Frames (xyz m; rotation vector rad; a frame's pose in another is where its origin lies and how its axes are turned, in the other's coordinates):
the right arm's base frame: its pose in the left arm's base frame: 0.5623 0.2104 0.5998 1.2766 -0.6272 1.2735
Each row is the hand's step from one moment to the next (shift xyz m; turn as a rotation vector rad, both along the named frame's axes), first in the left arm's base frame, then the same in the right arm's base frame.
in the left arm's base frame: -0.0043 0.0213 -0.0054 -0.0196 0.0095 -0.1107
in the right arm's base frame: 0.0012 -0.0019 -0.0223 -0.1020 -0.0212 -0.0432
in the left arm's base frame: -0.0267 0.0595 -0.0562 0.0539 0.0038 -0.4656
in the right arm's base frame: -0.0378 -0.0056 -0.0771 -0.4054 -0.2082 -0.1096
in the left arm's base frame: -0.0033 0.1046 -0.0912 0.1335 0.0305 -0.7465
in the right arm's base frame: -0.0481 -0.0475 -0.1212 -0.6294 -0.3818 -0.1848
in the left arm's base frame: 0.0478 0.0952 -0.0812 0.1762 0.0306 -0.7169
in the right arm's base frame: -0.0288 -0.0895 -0.0954 -0.5913 -0.4111 -0.1651
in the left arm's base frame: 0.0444 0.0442 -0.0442 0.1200 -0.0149 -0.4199
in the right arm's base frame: -0.0134 -0.0642 -0.0397 -0.3530 -0.2501 -0.0616
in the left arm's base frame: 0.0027 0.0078 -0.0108 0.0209 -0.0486 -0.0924
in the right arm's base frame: -0.0064 -0.0076 -0.0092 -0.0944 -0.0414 0.0267
